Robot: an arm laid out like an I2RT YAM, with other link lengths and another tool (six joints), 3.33 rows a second.
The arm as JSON. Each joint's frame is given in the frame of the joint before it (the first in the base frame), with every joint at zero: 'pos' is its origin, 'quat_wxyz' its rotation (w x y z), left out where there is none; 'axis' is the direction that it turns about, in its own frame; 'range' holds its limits. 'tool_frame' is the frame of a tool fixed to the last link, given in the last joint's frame.
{
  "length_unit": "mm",
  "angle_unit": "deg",
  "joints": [
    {
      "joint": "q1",
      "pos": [
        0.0,
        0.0,
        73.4
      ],
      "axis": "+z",
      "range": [
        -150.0,
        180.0
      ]
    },
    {
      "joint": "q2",
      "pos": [
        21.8,
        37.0,
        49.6
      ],
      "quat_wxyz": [
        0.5,
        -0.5,
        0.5,
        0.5
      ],
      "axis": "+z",
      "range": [
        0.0,
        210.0
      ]
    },
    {
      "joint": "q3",
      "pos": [
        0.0,
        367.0,
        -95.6
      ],
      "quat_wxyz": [
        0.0,
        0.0,
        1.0,
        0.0
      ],
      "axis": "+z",
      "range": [
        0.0,
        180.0
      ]
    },
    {
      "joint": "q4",
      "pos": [
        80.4,
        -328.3,
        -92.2
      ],
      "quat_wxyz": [
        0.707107,
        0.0,
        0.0,
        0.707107
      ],
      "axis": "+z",
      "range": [
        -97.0,
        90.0
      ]
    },
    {
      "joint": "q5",
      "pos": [
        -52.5,
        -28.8,
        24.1
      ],
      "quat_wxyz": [
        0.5,
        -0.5,
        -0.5,
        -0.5
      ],
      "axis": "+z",
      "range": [
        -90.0,
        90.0
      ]
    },
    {
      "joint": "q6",
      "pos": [
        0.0,
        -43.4,
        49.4
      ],
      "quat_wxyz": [
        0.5,
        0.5,
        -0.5,
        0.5
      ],
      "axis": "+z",
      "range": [
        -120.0,
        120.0
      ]
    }
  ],
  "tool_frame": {
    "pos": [
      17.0,
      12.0,
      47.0
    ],
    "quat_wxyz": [
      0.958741,
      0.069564,
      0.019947,
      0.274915
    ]
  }
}
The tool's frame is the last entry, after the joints.
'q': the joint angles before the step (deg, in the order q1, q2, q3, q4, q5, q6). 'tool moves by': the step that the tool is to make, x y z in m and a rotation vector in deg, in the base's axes. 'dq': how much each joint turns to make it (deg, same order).
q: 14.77 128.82 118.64 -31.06 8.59 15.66
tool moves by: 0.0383 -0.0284 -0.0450 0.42 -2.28 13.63
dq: -4.57 5.78 1.70 6.76 -13.96 -11.71
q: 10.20 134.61 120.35 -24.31 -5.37 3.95
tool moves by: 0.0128 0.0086 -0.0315 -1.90 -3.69 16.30
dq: -0.62 4.10 1.58 3.36 -11.81 -12.65
